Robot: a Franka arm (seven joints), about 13 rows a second.
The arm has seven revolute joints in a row. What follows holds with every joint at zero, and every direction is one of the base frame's.
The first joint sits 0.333 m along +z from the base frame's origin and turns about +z.
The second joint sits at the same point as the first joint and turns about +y.
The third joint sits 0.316 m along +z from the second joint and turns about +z.
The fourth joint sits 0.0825 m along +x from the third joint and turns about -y.
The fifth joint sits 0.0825 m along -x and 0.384 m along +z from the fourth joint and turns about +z.
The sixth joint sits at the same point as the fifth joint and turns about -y.
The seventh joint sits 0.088 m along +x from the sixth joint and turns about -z.
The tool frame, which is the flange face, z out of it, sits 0.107 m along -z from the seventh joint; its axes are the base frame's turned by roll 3.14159, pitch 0 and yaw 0 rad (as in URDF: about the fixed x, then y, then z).
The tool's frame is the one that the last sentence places.
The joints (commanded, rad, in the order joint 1, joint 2, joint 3, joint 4, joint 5, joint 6, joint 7), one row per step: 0.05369, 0.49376, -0.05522, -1.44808, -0.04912, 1.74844, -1.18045; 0.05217, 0.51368, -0.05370, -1.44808, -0.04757, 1.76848, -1.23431; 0.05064, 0.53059, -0.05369, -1.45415, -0.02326, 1.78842, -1.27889; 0.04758, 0.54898, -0.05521, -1.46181, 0.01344, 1.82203, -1.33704; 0.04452, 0.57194, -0.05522, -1.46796, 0.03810, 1.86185, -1.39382; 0.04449, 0.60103, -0.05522, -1.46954, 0.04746, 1.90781, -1.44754; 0.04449, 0.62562, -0.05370, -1.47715, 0.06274, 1.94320, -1.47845; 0.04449, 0.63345, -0.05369, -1.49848, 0.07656, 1.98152, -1.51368; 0.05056, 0.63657, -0.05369, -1.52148, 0.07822, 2.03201, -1.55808; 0.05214, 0.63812, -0.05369, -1.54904, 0.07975, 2.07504, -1.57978; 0.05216, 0.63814, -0.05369, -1.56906, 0.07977, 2.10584, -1.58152; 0.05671, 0.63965, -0.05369, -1.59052, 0.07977, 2.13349, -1.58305; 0.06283, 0.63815, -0.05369, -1.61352, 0.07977, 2.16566, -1.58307
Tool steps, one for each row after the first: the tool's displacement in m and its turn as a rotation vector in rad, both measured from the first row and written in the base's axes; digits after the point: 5 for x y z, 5 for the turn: 0.00342, 0.00018, -0.01220, 0.01185, 0.00394, 0.05338; 0.00525, 0.00132, -0.02525, 0.04236, 0.00899, 0.08706; 0.00819, 0.00143, -0.03910, 0.08485, 0.00189, 0.12578; 0.01191, 0.00118, -0.05493, 0.11505, -0.00910, 0.16830; 0.01686, 0.00168, -0.07254, 0.12901, -0.02359, 0.21732; 0.01868, 0.00334, -0.09051, 0.14587, -0.02796, 0.24079; 0.01766, 0.00369, -0.10263, 0.16044, -0.03841, 0.26723; 0.01751, 0.00730, -0.11124, 0.16325, -0.06124, 0.31587; 0.01510, 0.00774, -0.12117, 0.16353, -0.07451, 0.33693; 0.01319, 0.00721, -0.12756, 0.16059, -0.08498, 0.33796; 0.01019, 0.00979, -0.13576, 0.15883, -0.08909, 0.34289; 0.00730, 0.01336, -0.14212, 0.15590, -0.09904, 0.34823
